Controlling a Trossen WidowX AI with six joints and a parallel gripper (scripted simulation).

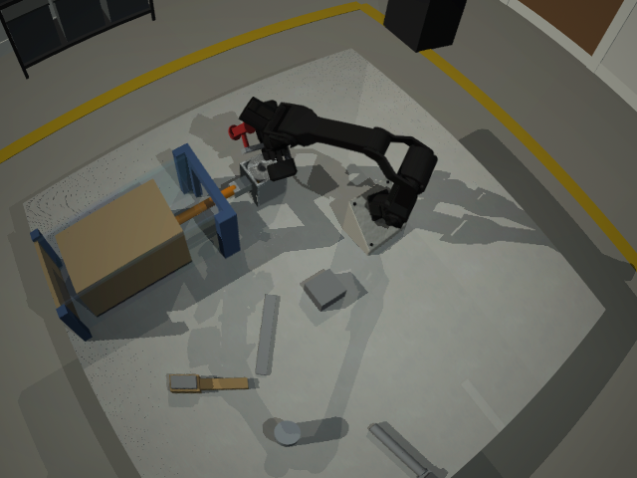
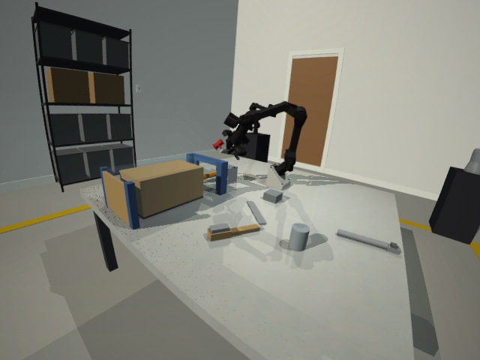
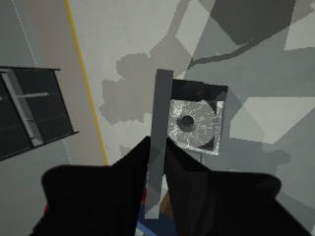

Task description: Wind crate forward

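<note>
Now: gripper tip 4 cm short of the red knob, 2 cm to the left of it and 4 cm below it. Also, from my gripper tip: grey winch: 1 cm behind, 13 cm below; blue frame: 16 cm ahead, 2 cm to the left, 6 cm below; winch handle: 1 cm ahead, 2 cm above.
</note>
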